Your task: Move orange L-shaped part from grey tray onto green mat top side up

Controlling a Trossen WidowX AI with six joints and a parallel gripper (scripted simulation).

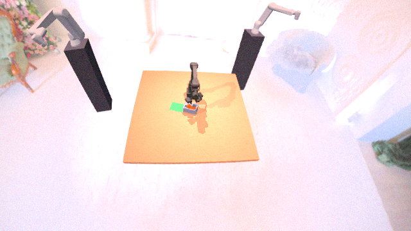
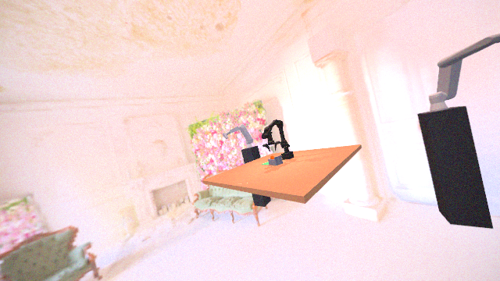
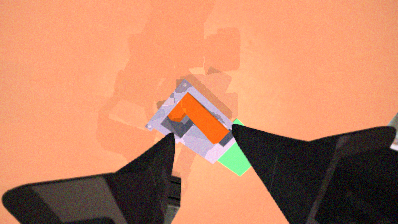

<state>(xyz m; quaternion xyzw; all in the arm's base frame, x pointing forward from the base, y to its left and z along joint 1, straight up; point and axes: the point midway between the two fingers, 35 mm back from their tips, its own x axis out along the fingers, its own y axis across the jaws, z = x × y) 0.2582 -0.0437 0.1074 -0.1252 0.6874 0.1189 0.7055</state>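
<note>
Now: the orange L-shaped part 2 cm behind my gripper tip and 11 cm below it. Also, from my gripper tip: green mat (10 cm behind, 15 cm to the right, 16 cm below).
</note>
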